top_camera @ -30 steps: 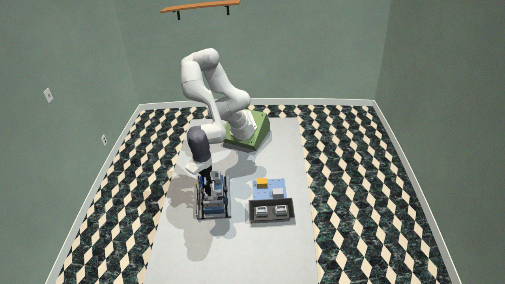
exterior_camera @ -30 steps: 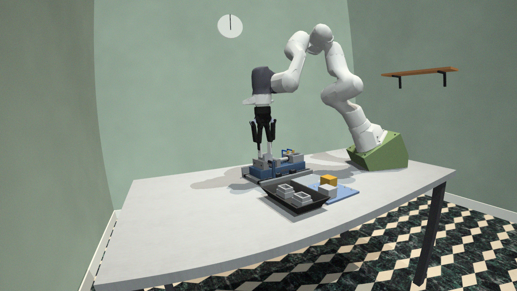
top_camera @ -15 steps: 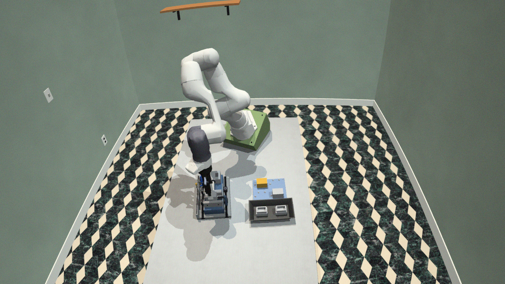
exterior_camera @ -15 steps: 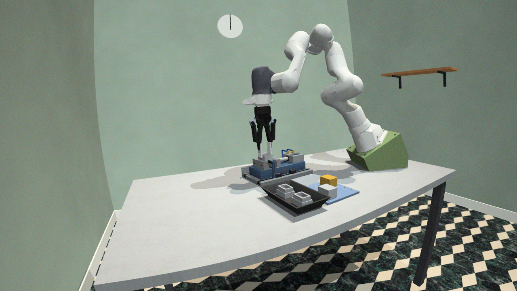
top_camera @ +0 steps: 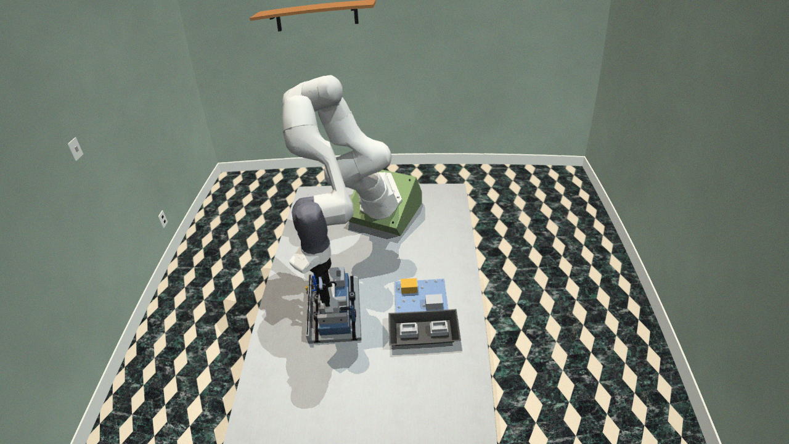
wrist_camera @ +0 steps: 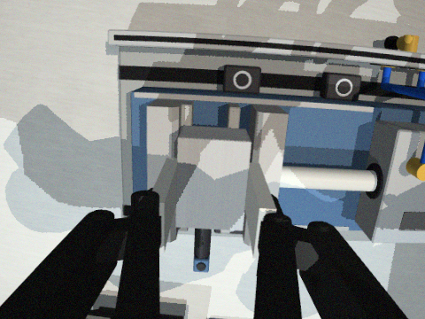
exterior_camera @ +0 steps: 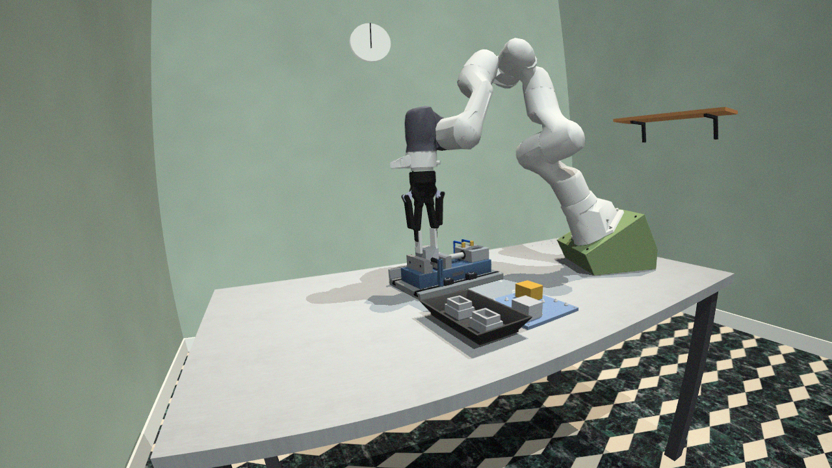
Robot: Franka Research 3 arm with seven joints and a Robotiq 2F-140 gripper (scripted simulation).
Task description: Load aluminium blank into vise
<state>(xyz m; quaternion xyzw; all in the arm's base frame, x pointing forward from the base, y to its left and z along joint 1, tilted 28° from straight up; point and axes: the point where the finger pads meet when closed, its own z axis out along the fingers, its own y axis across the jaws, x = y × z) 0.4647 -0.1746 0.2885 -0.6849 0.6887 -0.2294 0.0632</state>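
The aluminium blank is 4 cm below my hand. From my hand the other things lie so: hose block (16 cm behind, 6 cm below, 1 cm to the left); then white rod (9 cm behind, 6 cm below, 1 cm to the left); then vise (10 cm below, 7 cm behind, 1 cm to the left).
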